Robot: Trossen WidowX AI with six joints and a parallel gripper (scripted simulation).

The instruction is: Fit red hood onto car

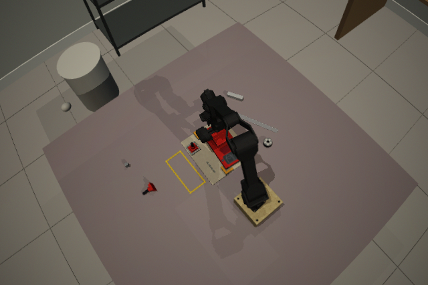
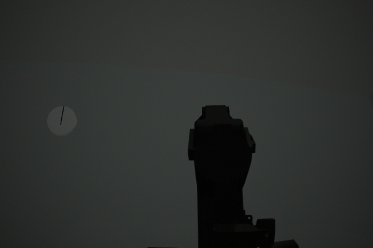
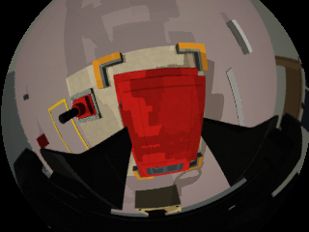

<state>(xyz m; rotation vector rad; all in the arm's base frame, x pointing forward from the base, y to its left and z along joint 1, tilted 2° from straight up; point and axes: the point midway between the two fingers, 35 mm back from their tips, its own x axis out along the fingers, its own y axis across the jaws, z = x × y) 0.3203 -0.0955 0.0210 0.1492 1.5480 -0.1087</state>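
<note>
The grey engine block lies 3 cm below my gripper tip. The rest, counted from my gripper tip: small wheel 16 cm behind, 15 cm to the right, 4 cm below; then thin grey strip 19 cm to the right, 5 cm below, 5 cm behind; then red hood 1 cm above.
</note>
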